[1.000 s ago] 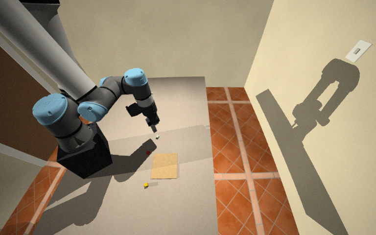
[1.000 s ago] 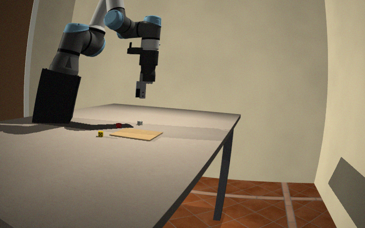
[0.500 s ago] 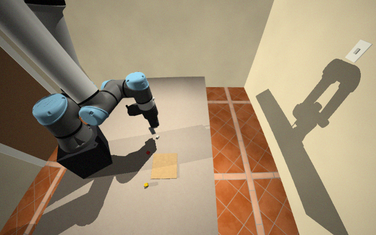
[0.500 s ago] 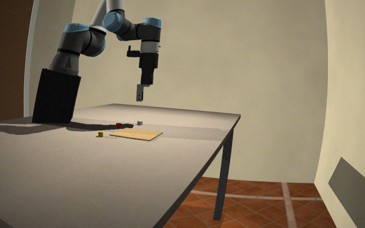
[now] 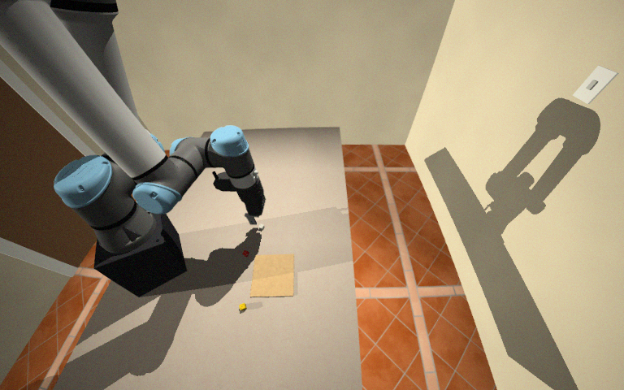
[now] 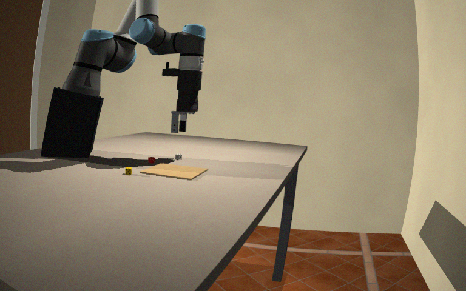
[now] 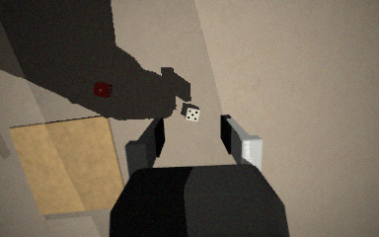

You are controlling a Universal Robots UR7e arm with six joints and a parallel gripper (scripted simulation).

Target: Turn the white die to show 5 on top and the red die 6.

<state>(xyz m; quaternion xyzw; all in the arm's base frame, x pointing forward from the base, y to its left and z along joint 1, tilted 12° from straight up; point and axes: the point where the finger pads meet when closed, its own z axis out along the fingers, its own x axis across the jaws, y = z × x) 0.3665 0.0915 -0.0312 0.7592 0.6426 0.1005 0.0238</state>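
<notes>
The white die is 9 cm below my hand. The rest, counted from my hand: yellow die 5 cm behind, 28 cm to the right, 9 cm below; red die 5 cm behind, 10 cm to the right, 9 cm below; tan mat 5 cm ahead, 19 cm to the right, 10 cm below.
</notes>
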